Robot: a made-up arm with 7 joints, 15 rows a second.
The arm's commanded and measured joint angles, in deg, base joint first. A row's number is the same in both.
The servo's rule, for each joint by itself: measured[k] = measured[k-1] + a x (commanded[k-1-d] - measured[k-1]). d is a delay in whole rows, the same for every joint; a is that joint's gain. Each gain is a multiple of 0.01, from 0.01 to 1. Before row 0 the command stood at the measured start. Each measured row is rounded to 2 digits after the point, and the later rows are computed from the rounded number. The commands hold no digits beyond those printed.
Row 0, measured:
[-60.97 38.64 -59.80 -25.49 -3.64 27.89 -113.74]
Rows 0 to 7, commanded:
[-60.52 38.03 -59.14 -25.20 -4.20 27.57 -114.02]
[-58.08 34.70 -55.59 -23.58 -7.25 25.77 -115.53]
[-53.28 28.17 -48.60 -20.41 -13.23 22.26 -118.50]
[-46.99 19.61 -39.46 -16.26 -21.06 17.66 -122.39]
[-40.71 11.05 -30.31 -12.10 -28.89 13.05 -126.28]
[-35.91 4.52 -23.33 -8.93 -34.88 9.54 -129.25]
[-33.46 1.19 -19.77 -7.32 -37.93 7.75 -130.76]
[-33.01 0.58 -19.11 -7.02 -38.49 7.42 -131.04]
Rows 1 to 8, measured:
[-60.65 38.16 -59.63 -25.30 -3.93 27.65 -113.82]
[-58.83 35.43 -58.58 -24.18 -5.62 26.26 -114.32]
[-54.89 29.69 -55.99 -21.73 -9.50 23.30 -115.53]
[-49.28 21.73 -51.69 -18.17 -15.40 19.13 -117.52]
[-43.20 13.29 -46.13 -14.22 -22.28 14.63 -120.06]
[-38.02 6.36 -40.20 -10.78 -28.71 10.86 -122.73]
[-34.78 2.28 -34.89 -8.53 -33.41 8.56 -125.06]
[-33.52 0.94 -30.79 -7.55 -36.00 7.72 -126.79]
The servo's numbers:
d 0
a 0.71 0.79 0.26 0.65 0.51 0.74 0.29

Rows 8 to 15, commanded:
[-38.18 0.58 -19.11 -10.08 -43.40 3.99 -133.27]
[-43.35 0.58 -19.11 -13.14 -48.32 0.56 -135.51]
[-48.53 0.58 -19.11 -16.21 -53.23 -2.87 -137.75]
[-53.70 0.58 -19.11 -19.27 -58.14 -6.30 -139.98]
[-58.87 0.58 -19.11 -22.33 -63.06 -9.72 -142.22]
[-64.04 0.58 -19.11 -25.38 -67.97 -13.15 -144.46]
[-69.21 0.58 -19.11 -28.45 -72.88 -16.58 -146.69]
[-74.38 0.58 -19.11 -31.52 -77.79 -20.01 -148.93]
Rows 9 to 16, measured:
[-36.83 0.66 -27.75 -9.19 -39.77 4.96 -128.67]
[-41.46 0.60 -25.50 -11.76 -44.13 1.70 -130.65]
[-46.48 0.58 -23.84 -14.65 -48.77 -1.68 -132.71]
[-51.61 0.58 -22.61 -17.65 -53.55 -5.10 -134.82]
[-56.76 0.58 -21.70 -20.69 -58.40 -8.52 -136.97]
[-61.93 0.58 -21.03 -23.74 -63.28 -11.95 -139.14]
[-67.10 0.58 -20.53 -26.80 -68.18 -15.38 -141.33]
[-72.27 0.58 -20.16 -29.87 -73.08 -18.81 -143.53]

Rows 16 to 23, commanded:
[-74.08 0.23 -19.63 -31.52 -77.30 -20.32 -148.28]
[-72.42 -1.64 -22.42 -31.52 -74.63 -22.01 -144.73]
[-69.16 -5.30 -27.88 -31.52 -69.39 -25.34 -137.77]
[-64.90 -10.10 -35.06 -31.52 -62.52 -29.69 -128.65]
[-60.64 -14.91 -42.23 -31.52 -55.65 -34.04 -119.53]
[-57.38 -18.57 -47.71 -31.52 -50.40 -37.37 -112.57]
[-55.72 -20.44 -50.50 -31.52 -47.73 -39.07 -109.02]
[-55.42 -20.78 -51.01 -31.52 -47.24 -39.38 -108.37]
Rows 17 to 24, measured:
[-73.56 0.30 -20.02 -30.94 -75.23 -19.93 -144.91]
[-72.75 -1.23 -20.64 -31.32 -74.92 -21.47 -144.86]
[-70.20 -4.45 -22.52 -31.45 -72.10 -24.33 -142.80]
[-66.44 -8.91 -25.78 -31.50 -67.21 -28.30 -138.70]
[-62.32 -13.65 -30.06 -31.51 -61.31 -32.55 -133.14]
[-58.81 -17.54 -34.65 -31.52 -55.75 -36.12 -127.17]
[-56.62 -19.83 -38.77 -31.52 -51.66 -38.30 -121.91]
[-55.77 -20.58 -41.95 -31.52 -49.41 -39.10 -117.98]

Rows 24 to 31, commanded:
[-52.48 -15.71 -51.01 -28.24 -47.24 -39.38 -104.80]
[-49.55 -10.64 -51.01 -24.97 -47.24 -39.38 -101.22]
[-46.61 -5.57 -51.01 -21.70 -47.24 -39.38 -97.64]
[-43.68 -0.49 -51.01 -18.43 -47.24 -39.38 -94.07]
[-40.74 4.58 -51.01 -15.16 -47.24 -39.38 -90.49]
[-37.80 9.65 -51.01 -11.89 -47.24 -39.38 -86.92]
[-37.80 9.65 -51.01 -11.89 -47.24 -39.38 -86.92]
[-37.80 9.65 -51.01 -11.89 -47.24 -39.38 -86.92]
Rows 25 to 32, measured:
[-53.43 -16.73 -44.31 -29.39 -48.30 -39.31 -114.16]
[-50.68 -11.92 -46.05 -26.52 -47.76 -39.36 -110.41]
[-47.79 -6.90 -47.34 -23.39 -47.49 -39.37 -106.71]
[-44.87 -1.84 -48.29 -20.17 -47.36 -39.38 -103.04]
[-41.94 3.23 -49.00 -16.91 -47.30 -39.38 -99.40]
[-39.00 8.30 -49.52 -13.65 -47.27 -39.38 -95.78]
[-38.15 9.37 -49.91 -12.51 -47.25 -39.38 -93.21]
[-37.90 9.59 -50.20 -12.11 -47.24 -39.38 -91.39]

